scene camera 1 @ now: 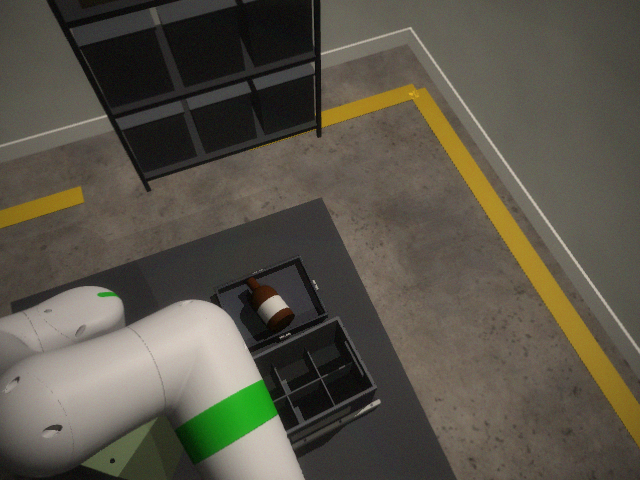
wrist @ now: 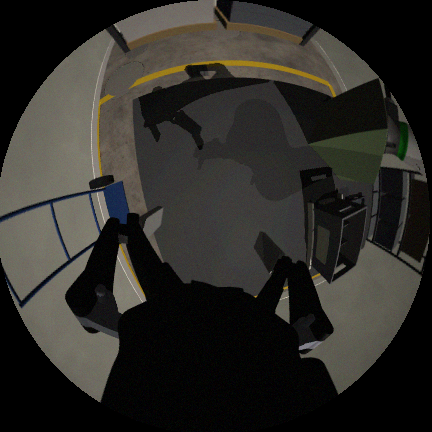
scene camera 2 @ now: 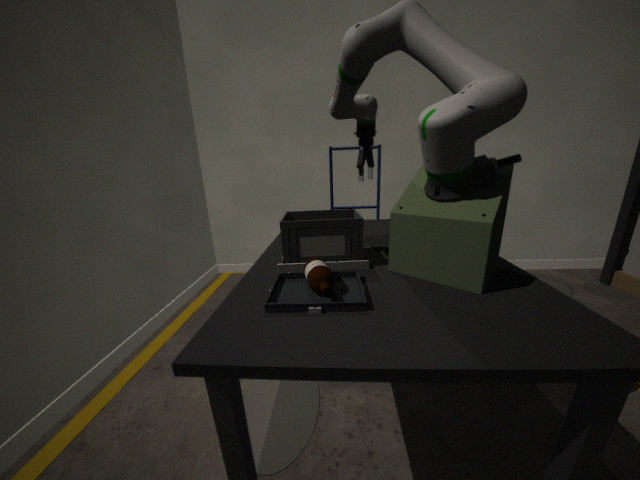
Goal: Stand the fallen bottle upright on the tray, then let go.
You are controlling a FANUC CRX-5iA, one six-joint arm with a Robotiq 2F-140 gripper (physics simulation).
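Pixels of known places: gripper, between the fingertips: (wrist: pixel 210 228) (scene camera 2: pixel 365 180); arm's base, origin of its link: (wrist: pixel 382 131) (scene camera 2: pixel 450 187).
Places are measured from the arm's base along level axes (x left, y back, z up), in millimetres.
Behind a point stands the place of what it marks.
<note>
A brown bottle (scene camera 1: pixel 272 307) @[x 204, y -371, z -189 mm] (scene camera 2: pixel 316 276) @[x 273, y -357, z -202 mm] with a white label lies on its side in the shallow dark tray (scene camera 1: pixel 295 289) @[x 275, y -438, z -263 mm] (scene camera 2: pixel 290 297) @[x 289, y -429, z -263 mm]. In scene camera 1 its neck points to the upper left, and its base is near the tray wall beside the crate. My gripper (scene camera 2: pixel 365 175) @[x -528, y -308, z -9 mm] (wrist: pixel 210 228) @[x -528, y -308, z -9 mm] is open and empty, high above the table beyond the crate in scene camera 2, well away from the bottle. The arm hides the gripper in scene camera 1. The bottle does not show in the wrist view.
A tall divided crate (scene camera 1: pixel 330 333) @[x 102, y -502, z -170 mm] (scene camera 2: pixel 289 242) @[x 108, y -497, z -165 mm] (wrist: pixel 325 220) @[x -130, y -342, z -172 mm] stands beside the tray. The green robot pedestal (scene camera 2: pixel 439 248) @[x 115, y -36, z -160 mm] (wrist: pixel 350 155) @[x -88, y -109, z -113 mm] stands on the table (scene camera 2: pixel 320 343) @[x 444, y -302, z -268 mm]. A blue-framed cart (scene camera 2: pixel 354 207) (wrist: pixel 116 202) is beyond the table. A shelf rack (scene camera 1: pixel 318 103) stands by the wall.
</note>
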